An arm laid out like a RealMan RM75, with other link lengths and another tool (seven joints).
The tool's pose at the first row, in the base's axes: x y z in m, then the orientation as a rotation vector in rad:
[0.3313 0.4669 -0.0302 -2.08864 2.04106 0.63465]
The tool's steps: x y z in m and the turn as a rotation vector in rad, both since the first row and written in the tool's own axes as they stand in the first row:
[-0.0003 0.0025 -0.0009 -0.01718 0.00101 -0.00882]
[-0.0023 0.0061 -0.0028 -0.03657 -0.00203 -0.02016]
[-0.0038 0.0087 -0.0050 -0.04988 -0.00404 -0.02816]
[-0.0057 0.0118 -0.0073 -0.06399 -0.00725 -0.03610]
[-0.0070 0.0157 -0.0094 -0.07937 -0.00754 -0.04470]
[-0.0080 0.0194 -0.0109 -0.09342 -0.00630 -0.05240]
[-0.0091 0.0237 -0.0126 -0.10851 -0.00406 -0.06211]
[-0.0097 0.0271 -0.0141 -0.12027 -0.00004 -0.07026]
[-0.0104 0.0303 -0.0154 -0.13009 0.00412 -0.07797]
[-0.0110 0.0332 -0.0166 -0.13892 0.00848 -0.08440]
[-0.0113 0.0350 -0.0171 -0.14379 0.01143 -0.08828]
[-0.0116 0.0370 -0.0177 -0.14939 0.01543 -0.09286]
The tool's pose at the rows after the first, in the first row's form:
[0.3290 0.4667 -0.0288 -2.10660 2.03295 0.65218]
[0.3259 0.4675 -0.0257 -2.12486 2.01966 0.67563]
[0.3238 0.4679 -0.0226 -2.13756 2.01015 0.69165]
[0.3212 0.4685 -0.0192 -2.14964 1.99997 0.70973]
[0.3178 0.4686 -0.0161 -2.16512 1.99045 0.72655]
[0.3145 0.4687 -0.0137 -2.18023 1.98258 0.74062]
[0.3106 0.4688 -0.0109 -2.19837 1.97266 0.75470]
[0.3076 0.4686 -0.0087 -2.21475 1.96528 0.76353]
[0.3047 0.4685 -0.0067 -2.22983 1.95830 0.77002]
[0.3021 0.4684 -0.0049 -2.24344 1.95288 0.77539]
[0.3004 0.4684 -0.0040 -2.25165 1.94973 0.77779]
[0.2986 0.4683 -0.0029 -2.26169 1.94623 0.77998]

